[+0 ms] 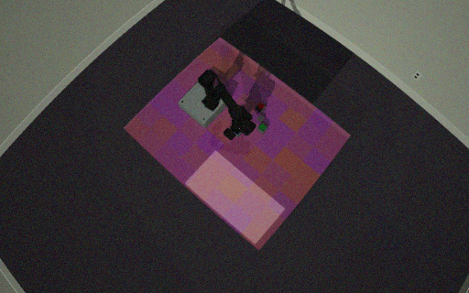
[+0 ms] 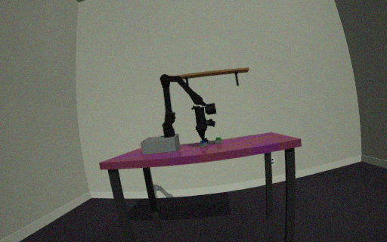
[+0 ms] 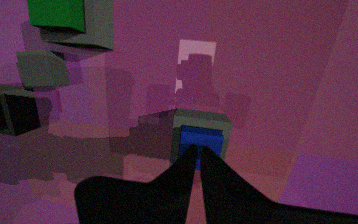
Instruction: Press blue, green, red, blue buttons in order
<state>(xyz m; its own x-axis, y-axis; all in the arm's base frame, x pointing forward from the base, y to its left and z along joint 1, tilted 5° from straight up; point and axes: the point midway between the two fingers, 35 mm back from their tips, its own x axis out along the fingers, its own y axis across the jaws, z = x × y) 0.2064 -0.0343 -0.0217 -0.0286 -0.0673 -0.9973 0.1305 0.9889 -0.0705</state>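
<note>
Now: gripper tip 11 cm short of the green button, 10 cm to the right of it and 1 cm above it. Also, from my gripper tip: blue button (1 cm below).
</note>
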